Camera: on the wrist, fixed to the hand. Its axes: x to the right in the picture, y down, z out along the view.
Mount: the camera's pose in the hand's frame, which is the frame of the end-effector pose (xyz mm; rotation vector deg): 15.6 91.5 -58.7 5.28 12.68 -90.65
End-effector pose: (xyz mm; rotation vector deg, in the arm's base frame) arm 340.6 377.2 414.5 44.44 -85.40 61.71
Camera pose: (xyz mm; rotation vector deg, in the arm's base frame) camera 277.6 467.0 410.1 81.45 -16.67 -1.28
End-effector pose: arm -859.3 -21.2 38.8 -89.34 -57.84 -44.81
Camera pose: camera -768.6 -81.9 26.7 -16.06 -114.77 -104.39
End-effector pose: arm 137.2 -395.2 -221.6 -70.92 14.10 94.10
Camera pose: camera 99.7 -466.9 -295.8 -57.59 -25.90 7.02
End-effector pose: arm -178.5 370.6 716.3 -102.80 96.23 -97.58
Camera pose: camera -281.1 357.8 679.2 110.36 7.34 77.78
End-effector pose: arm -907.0 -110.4 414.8 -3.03 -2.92 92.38
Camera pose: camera -995.0 -98.7 350.2 -4.97 7.54 1.21
